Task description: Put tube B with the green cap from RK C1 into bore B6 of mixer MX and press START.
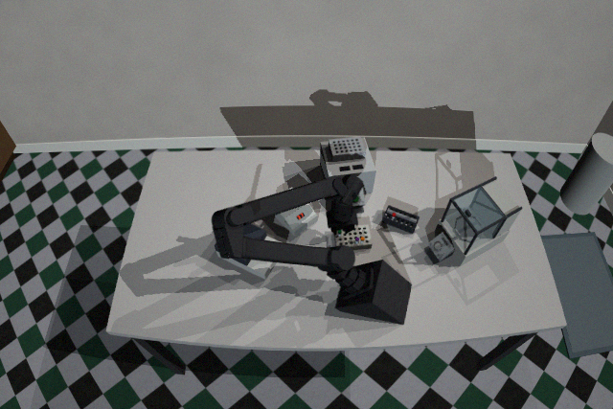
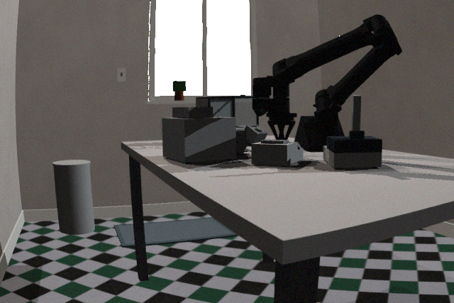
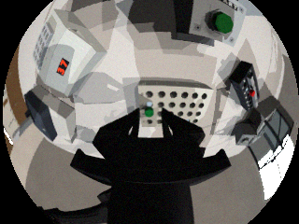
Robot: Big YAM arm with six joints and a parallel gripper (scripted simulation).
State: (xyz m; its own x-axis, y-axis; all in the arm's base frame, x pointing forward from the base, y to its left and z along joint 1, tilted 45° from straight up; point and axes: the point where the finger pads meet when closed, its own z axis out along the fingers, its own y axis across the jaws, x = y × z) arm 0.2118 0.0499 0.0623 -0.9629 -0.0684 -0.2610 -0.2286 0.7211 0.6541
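The tube B is 2 cm below my hand. From my hand the other things lie so: dry block DB: 8 cm ahead, 18 cm to the left, 2 cm below; tube rack RK: 5 cm to the right, 4 cm below; green start key: 14 cm ahead, 4 cm to the right, 2 cm above.
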